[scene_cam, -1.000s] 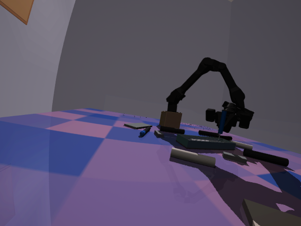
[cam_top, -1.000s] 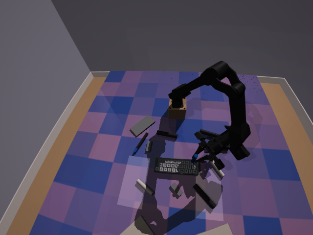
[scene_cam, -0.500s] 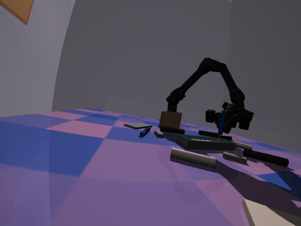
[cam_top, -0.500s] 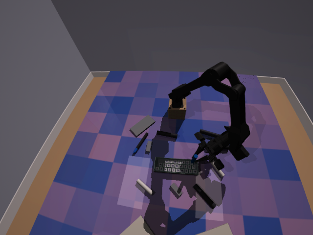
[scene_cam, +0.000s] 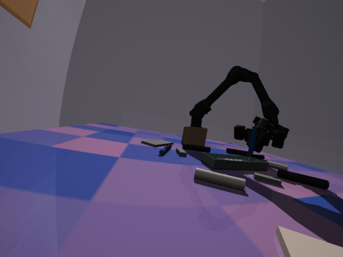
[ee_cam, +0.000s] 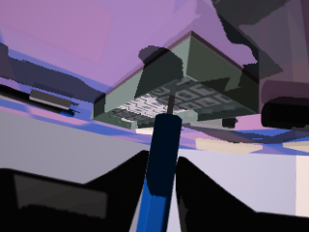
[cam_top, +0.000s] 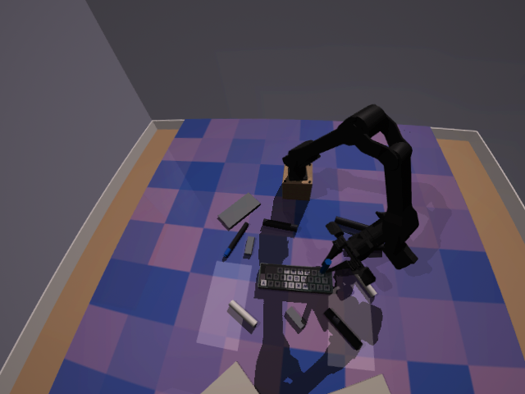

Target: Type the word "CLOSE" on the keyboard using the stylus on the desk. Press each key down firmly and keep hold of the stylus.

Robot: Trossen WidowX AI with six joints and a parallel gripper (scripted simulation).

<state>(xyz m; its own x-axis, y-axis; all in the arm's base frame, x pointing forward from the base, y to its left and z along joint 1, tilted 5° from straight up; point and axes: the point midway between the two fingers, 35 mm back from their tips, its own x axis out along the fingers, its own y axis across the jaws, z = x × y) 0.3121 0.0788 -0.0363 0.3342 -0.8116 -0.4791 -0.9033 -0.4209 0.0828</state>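
The small grey block lies 120 mm ahead of my gripper tip, 80 mm to the right of it and 60 mm below it. The rest, counted from my gripper tip: grey slab (240 mm behind, 270 mm to the right, 70 mm below); then blue-tipped pen (100 mm behind, 290 mm to the right, 60 mm below); then blue stylus (10 mm below).
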